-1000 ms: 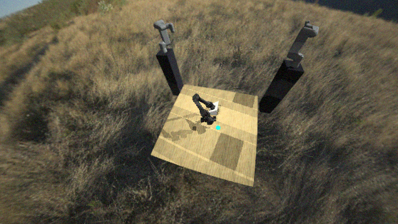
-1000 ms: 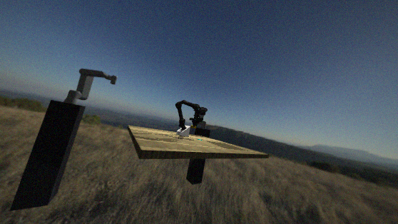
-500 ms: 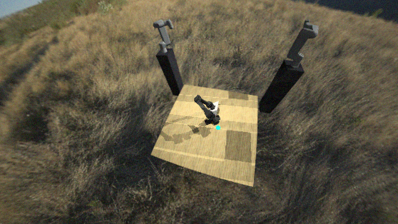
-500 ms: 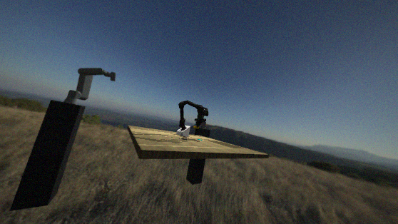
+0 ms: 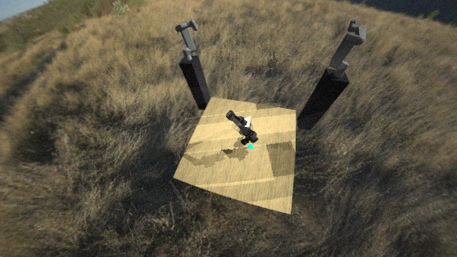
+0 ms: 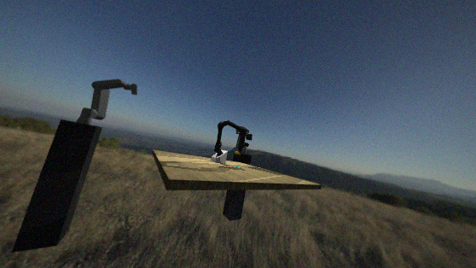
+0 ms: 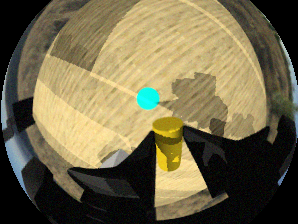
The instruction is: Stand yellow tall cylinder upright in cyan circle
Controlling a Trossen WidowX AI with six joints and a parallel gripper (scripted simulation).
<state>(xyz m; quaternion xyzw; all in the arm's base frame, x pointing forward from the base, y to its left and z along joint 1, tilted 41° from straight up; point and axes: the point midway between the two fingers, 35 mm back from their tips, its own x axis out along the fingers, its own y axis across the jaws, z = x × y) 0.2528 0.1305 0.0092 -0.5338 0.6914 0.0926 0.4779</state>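
Right now my gripper tip is 1 cm past the cyan circle, 3 cm to the right of it and 15 cm above it. From my gripper tip the other things lie so: yellow tall cylinder (1 cm behind, 2 cm to the right).
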